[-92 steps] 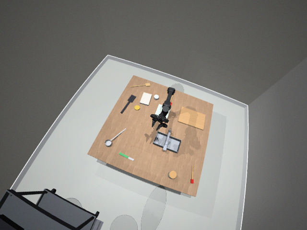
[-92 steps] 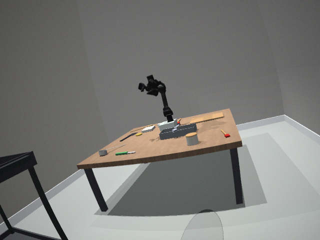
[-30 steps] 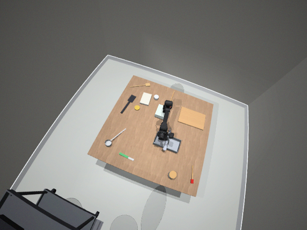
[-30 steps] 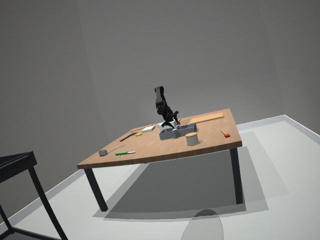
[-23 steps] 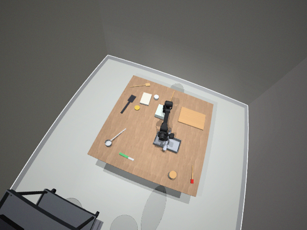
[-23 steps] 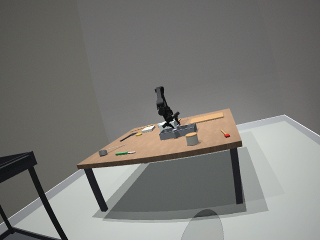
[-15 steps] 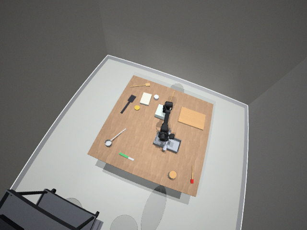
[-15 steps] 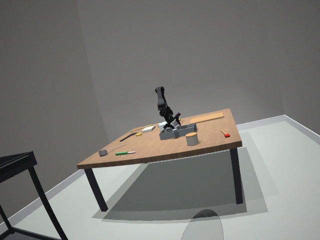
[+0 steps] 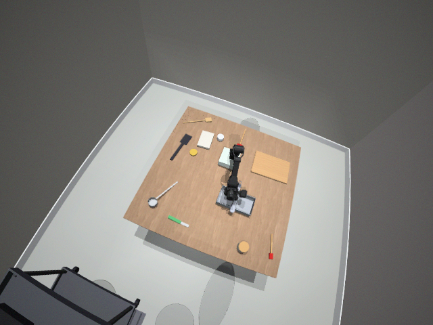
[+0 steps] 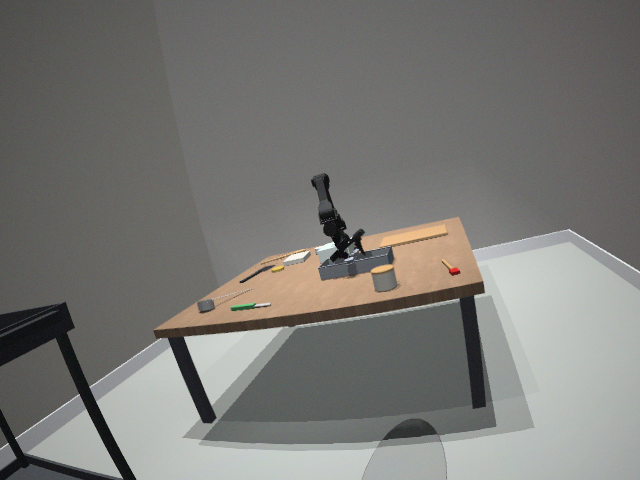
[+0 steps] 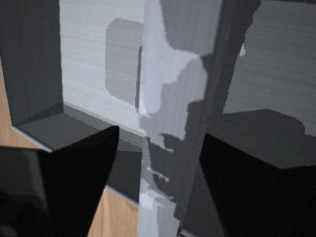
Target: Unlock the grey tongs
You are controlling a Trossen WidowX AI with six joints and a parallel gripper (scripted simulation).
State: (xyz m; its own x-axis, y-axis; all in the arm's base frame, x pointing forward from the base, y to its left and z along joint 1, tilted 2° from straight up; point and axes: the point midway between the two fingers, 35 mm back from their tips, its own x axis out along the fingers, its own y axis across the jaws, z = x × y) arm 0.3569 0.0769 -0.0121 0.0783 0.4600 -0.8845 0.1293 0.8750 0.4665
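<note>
The grey roasting tin is 3 cm ahead of my gripper tip and 2 cm to the right of it. Round my gripper tip: wooden board: 37 cm behind, 29 cm to the left, 2 cm below; then lidded canister: 40 cm ahead, 8 cm to the left; then red-tipped tool: 39 cm ahead, 32 cm to the left, 3 cm below.
</note>
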